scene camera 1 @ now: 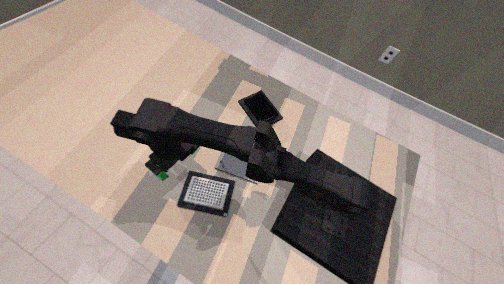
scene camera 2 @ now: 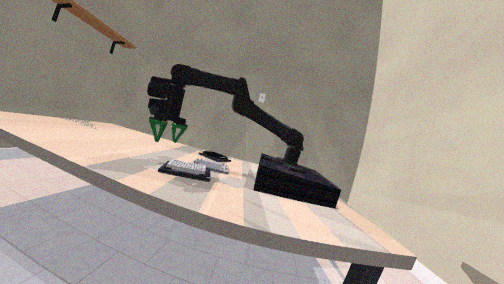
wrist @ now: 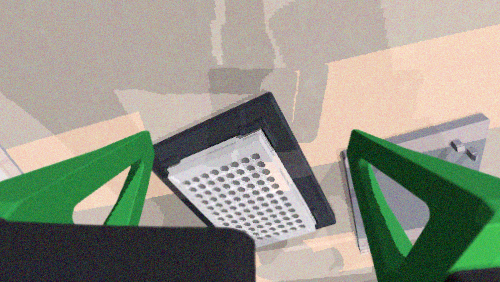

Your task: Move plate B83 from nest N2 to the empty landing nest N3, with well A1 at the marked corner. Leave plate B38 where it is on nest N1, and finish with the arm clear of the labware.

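Note:
Scene camera 1 has my gripper [scene camera 1: 179, 164], which is open and holding nothing. On scene camera 2 there's my gripper [scene camera 2: 166, 142] again, and the wrist view gives me the gripper [wrist: 250, 141] plus a grey nest [wrist: 462, 142].

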